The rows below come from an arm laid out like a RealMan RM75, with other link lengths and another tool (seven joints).
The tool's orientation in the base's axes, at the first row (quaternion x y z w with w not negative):
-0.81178, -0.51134, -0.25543, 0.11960
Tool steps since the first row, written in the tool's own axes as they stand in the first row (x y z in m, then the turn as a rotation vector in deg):
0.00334, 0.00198, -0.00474, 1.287, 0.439, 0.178
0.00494, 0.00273, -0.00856, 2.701, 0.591, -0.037
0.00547, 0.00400, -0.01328, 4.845, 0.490, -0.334
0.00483, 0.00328, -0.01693, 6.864, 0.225, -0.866
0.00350, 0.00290, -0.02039, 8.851, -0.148, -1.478
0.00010, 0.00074, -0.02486, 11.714, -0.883, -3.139
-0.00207, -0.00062, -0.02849, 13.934, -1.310, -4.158
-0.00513, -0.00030, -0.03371, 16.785, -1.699, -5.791
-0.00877, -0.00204, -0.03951, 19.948, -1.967, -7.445
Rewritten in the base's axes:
0.00154, -0.00048, 0.00591, 0.889, 0.874, 0.571
0.00164, -0.00132, 0.01003, 1.452, 1.795, 1.521
0.00158, -0.00363, 0.01437, 2.018, 3.354, 2.916
-0.00035, -0.00547, 0.01705, 2.326, 4.784, 4.429
-0.00216, -0.00789, 0.01922, 2.503, 6.201, 5.986
-0.00657, -0.01158, 0.02101, 2.355, 7.976, 8.871
-0.00960, -0.01429, 0.02280, 2.446, 9.410, 10.891
-0.01190, -0.01916, 0.02557, 2.610, 11.034, 13.770
-0.01641, -0.02382, 0.02838, 2.983, 12.833, 16.841

